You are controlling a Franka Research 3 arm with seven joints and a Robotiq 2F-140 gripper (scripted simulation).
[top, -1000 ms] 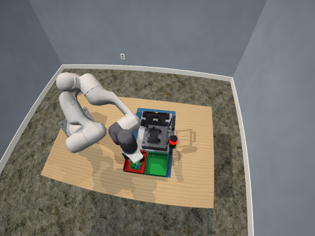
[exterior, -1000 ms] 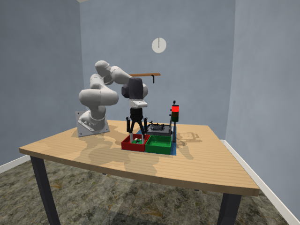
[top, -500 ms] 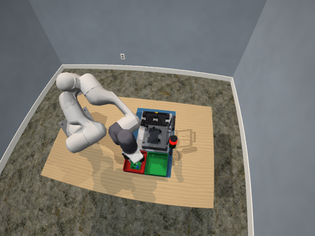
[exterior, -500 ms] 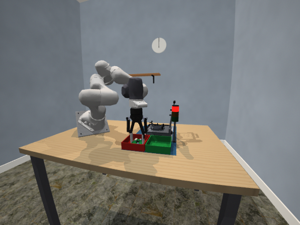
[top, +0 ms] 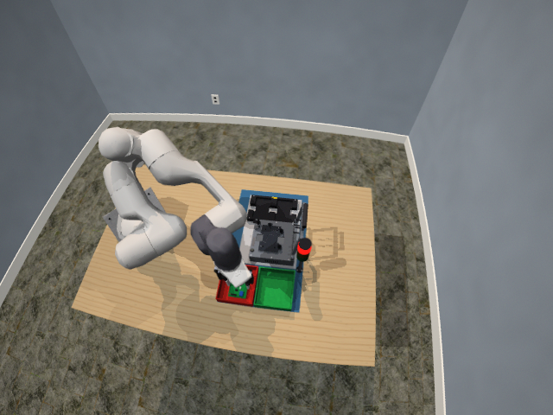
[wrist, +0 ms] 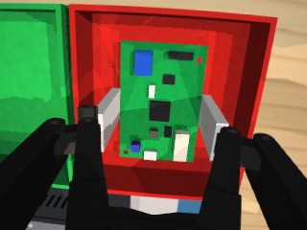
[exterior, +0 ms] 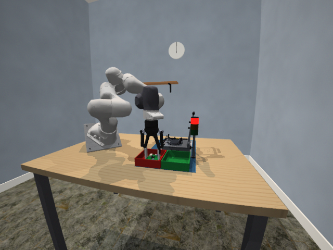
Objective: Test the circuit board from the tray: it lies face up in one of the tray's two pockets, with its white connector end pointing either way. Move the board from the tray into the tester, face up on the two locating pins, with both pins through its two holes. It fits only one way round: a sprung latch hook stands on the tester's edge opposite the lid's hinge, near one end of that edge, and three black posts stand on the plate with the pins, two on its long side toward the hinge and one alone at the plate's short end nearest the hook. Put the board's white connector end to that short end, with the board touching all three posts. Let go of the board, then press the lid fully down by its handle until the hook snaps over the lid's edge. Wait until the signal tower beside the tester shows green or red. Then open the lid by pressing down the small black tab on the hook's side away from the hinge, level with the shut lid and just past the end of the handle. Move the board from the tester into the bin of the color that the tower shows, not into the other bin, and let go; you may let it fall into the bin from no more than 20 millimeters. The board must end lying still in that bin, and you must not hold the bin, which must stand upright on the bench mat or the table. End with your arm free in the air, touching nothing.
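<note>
My gripper is now 3 cm above the red bin. Round my hand: tester plate 16 cm ahead, 17 cm to the left, 3 cm above; green circuit board 2 cm below; green bin 14 cm ahead, 4 cm to the right, 3 cm below.
</note>
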